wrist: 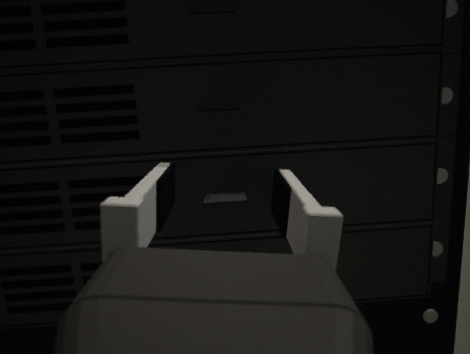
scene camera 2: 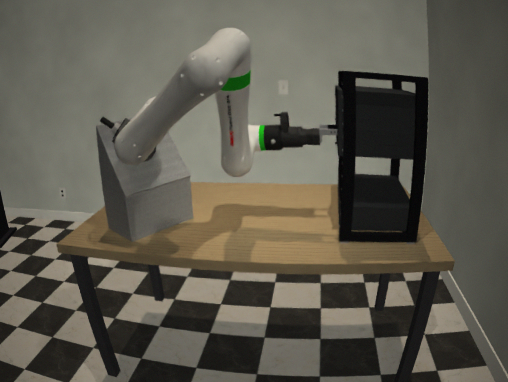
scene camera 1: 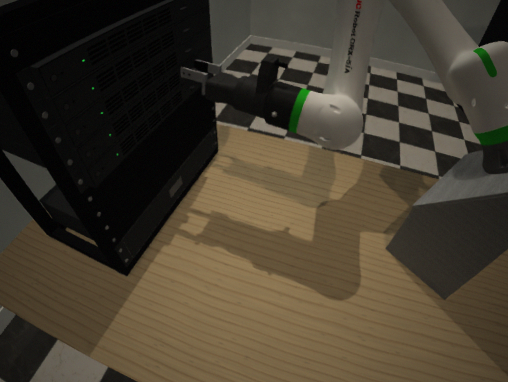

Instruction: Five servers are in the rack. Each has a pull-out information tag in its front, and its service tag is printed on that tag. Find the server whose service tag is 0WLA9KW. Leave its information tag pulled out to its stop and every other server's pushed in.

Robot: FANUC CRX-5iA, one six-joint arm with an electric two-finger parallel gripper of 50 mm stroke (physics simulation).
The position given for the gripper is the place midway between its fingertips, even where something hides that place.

In view: the gripper (scene camera 2: 337, 129) and a black rack (scene camera 1: 100, 102).
The black rack is seen too in the wrist view (wrist: 360, 108) and in scene camera 2 (scene camera 2: 373, 122). The gripper is seen too in the wrist view (wrist: 224, 186).
